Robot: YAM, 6 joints.
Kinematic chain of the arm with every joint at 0, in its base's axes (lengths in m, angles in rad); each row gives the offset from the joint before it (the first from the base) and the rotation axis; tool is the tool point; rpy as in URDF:
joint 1: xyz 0 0 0.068 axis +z
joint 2: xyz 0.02 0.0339 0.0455 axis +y
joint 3: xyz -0.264 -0.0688 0 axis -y
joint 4: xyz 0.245 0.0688 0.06 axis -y
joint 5: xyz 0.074 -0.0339 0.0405 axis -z
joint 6: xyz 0.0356 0 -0.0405 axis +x
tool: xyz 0 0 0 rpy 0 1.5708 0
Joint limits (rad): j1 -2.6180..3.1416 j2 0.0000..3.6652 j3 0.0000..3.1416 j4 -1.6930..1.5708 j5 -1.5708..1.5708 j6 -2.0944..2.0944
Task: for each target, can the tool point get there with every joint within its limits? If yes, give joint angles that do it. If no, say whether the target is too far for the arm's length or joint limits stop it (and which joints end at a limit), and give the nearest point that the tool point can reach.
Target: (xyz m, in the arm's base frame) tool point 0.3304 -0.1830 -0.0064
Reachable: yes | joints -0.5965 2.6166 1.5679 -1.1097 -1.2919 1.6627
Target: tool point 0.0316 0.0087 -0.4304
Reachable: no: joint limits stop it (at a limit: joint 2) | nearest point 0.0778 0.0214 -0.3390 | short by 0.103 m
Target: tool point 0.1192 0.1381 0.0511
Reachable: yes | joints 1.0428 1.7826 0.3424 0.0145 1.2163 -0.2061
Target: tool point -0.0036 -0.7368 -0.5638
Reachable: no: too far | nearest point -0.0024 -0.4900 -0.2881 | short by 0.370 m
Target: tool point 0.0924 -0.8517 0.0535
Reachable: no: too far | nearest point 0.0695 -0.6405 0.0687 | short by 0.213 m
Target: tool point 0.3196 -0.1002 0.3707
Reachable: yes | joints -0.2276 1.4488 1.0903 0.6137 0.7992 1.1300
